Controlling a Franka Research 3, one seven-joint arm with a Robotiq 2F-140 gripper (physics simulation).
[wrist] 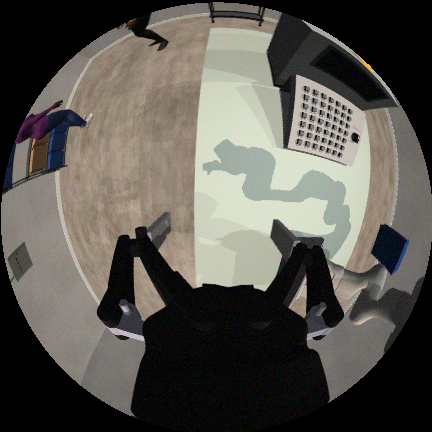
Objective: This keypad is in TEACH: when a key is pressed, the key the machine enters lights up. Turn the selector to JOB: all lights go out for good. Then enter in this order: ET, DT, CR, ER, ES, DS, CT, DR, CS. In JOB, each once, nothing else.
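Observation:
The keypad [321, 121] is a light panel with rows of small grey keys, at the upper right of the wrist view. Its key labels are too small to read, and I see no key that is plainly lit. The selector [355, 137] is a round black knob at the panel's right edge; its setting cannot be read. My gripper [221, 224] is open and empty, with its fingers wide apart. It is well away from the keypad and touches neither keys nor selector.
The keypad's dark housing with a black screen [351, 74] rises behind the keys. The pale table top [235, 110] carries the arm's shadow. Part of the robot's light arm [357, 281] shows at the lower right, near a blue box [389, 249]. A shelf rack and two people are farther off.

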